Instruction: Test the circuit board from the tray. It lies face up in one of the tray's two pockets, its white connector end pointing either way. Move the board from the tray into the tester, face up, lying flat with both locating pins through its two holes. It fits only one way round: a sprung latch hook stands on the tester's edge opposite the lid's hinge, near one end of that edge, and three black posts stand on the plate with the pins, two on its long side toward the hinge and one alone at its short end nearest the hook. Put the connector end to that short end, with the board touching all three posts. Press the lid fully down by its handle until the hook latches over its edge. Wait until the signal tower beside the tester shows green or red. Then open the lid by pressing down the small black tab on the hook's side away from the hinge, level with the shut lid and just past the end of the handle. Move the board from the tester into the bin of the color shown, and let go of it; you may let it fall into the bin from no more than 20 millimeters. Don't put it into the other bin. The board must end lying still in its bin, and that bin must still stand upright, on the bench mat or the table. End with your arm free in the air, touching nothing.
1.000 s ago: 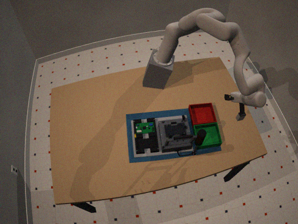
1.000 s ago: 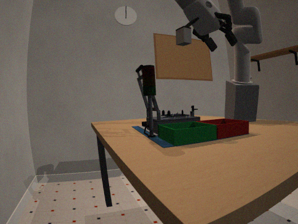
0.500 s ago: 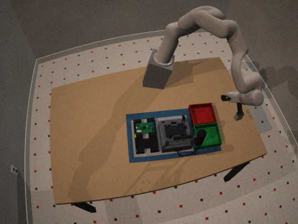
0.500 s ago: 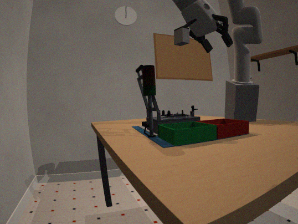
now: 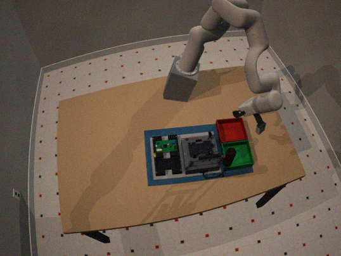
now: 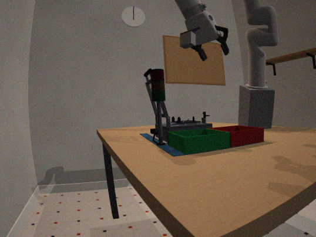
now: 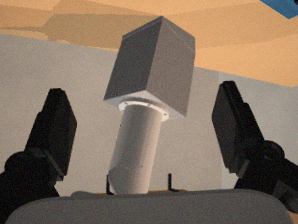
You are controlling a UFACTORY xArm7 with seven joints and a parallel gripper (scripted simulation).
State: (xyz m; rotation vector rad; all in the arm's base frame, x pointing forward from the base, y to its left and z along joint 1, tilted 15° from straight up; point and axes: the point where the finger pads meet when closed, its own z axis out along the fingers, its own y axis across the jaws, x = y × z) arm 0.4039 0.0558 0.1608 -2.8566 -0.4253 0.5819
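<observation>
My hand is 340 mm to the left of the green circuit board, 280 mm above it and 110 mm past it. Also, from my hand: red bin 290 mm below, 50 mm behind, 30 mm to the left; latch hook 210 mm below, 120 mm to the right, 50 mm behind; tester lid 230 mm to the right, 120 mm below, 110 mm ahead.
</observation>
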